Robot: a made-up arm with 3 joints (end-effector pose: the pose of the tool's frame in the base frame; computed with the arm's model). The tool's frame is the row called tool. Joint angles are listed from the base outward.
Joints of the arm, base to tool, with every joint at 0 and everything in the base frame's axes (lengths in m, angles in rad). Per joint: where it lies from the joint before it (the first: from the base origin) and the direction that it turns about. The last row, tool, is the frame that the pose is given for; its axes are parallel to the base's.
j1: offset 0.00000 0.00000 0.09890 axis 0 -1 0
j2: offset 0.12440 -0.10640 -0.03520 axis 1 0 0
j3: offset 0.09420 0.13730 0.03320 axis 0 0 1
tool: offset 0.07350 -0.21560 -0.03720
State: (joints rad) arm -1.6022 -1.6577 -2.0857
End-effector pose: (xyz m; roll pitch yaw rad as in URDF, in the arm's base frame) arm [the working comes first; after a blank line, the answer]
Working (the frame after each row of the table, in the pose's form):
after j1: 0.0000 0.0000 0.0989 3.1416 1.5394 3.1416
after j2: -0.0391 -0.1064 -0.0243 1.4839 1.5394 3.1416
after j3: -0.1816 -0.0852 -0.1141 -1.5677 -0.4836 0.0854

-0.2134 -0.1260 0.1108 -1.5677 -0.4836 0.0854
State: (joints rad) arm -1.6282 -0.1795 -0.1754
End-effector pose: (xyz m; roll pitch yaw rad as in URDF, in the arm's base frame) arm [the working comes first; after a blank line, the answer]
Working (the frame after each row of the table, in the pose's form):
after j1: 0.0000 0.0000 0.0989 3.1416 1.5134 3.1416
after j2: -0.0423 -0.1064 -0.0233 2.9621 1.5134 3.1416
after j3: -0.0395 0.0346 -0.1178 -1.9021 1.3963 -1.7176

-0.0380 -0.1935 -0.1527 -1.9021 1.3963 -1.7176
